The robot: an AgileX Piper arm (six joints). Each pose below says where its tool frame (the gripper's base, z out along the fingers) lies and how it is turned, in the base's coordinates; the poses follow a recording.
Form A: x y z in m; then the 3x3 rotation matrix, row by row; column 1 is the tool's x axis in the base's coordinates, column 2 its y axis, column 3 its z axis. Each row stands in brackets.
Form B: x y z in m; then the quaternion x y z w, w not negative. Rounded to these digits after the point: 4 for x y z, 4 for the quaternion.
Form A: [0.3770 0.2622 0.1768], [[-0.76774 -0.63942 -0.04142], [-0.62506 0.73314 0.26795], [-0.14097 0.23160 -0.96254]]
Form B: 0.3770 0.2622 0.1768 -0.3397 0.9305 0.1342 0.0267
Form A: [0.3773 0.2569 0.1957], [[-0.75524 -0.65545 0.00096], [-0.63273 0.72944 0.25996], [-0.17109 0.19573 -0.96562]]
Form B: 0.3773 0.2569 0.1957 -0.3468 0.9287 0.1227 0.0463
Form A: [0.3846 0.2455 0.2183], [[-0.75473 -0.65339 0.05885], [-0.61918 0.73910 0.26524], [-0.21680 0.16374 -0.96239]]
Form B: 0.3846 0.2455 0.2183 -0.3423 0.9295 0.1154 0.0741
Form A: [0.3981 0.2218 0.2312], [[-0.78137 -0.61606 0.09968], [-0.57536 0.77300 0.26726], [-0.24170 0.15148 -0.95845]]
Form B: 0.3981 0.2218 0.2312 -0.3178 0.9371 0.1117 0.0911
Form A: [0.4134 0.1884 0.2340], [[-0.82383 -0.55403 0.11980], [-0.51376 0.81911 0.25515], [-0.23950 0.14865 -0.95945]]
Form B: 0.4134 0.1884 0.2340 -0.2813 0.9490 0.1064 0.0947
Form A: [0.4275 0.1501 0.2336], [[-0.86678 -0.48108 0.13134], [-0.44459 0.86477 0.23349], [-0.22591 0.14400 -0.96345]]
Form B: 0.4275 0.1501 0.2336 -0.2408 0.9611 0.0982 0.0929
